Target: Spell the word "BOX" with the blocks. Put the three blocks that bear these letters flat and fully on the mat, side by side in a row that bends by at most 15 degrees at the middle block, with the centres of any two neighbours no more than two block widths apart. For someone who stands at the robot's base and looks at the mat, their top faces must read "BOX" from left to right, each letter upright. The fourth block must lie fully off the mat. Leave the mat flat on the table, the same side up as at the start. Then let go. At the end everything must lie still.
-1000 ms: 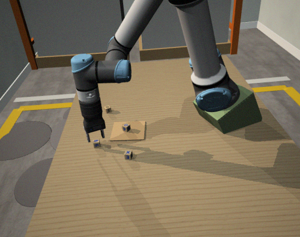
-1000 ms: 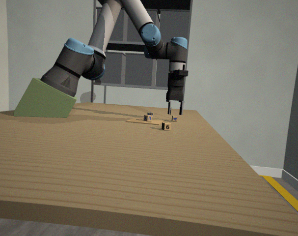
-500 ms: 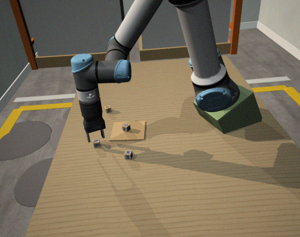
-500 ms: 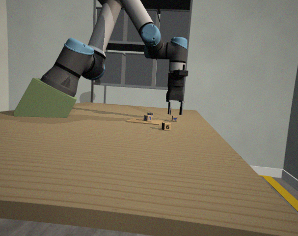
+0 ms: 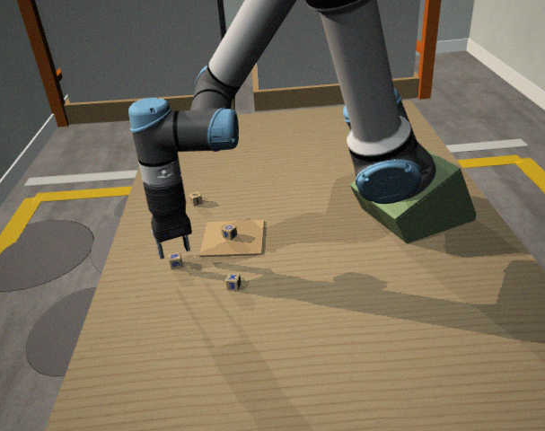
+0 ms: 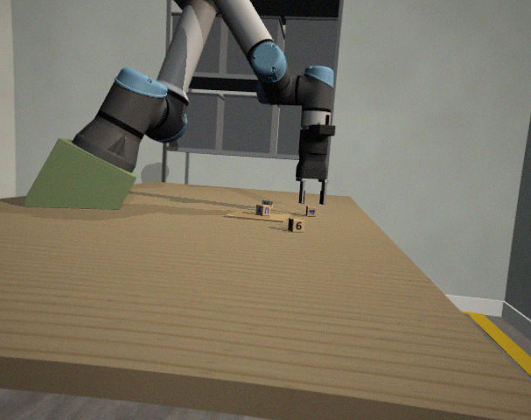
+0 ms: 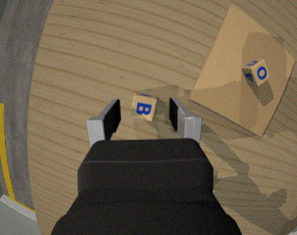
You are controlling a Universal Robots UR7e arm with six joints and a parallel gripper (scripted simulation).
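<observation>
Now: hand 4 cm above the B block. The rest, counted from my hand: X block 13 cm behind, 9 cm to the left, 4 cm below; O block 11 cm behind, 10 cm to the right, 3 cm below; mat 12 cm behind, 9 cm to the right, 5 cm below.
</observation>
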